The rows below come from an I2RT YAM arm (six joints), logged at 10 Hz.
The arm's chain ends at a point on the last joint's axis. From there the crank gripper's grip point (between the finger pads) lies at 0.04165 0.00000 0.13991 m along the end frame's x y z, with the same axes.
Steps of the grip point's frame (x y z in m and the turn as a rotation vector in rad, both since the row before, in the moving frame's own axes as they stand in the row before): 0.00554 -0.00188 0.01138 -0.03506 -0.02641 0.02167; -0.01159 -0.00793 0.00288 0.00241 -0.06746 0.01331; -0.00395 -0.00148 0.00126 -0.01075 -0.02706 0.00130; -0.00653 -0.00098 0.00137 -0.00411 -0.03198 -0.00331; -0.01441 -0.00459 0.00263 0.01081 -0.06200 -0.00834; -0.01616 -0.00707 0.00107 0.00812 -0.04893 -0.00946; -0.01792 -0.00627 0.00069 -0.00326 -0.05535 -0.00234; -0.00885 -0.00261 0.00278 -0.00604 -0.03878 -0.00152
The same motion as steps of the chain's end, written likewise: 0.00931 -0.00766 0.01043 -0.03506 -0.02641 0.02167; -0.00206 -0.00808 0.00039 0.00241 -0.06746 0.01331; -0.00015 -0.00304 0.00019 -0.01075 -0.02706 0.00130; -0.00204 -0.00143 0.00011 -0.00411 -0.03198 -0.00331; -0.00565 -0.00275 0.00033 0.01081 -0.06200 -0.00834; -0.00926 -0.00556 -0.00079 0.00812 -0.04893 -0.00946; -0.01012 -0.00664 -0.00140 -0.00326 -0.05535 -0.00234; -0.00339 -0.00340 0.00127 -0.00604 -0.03878 -0.00152
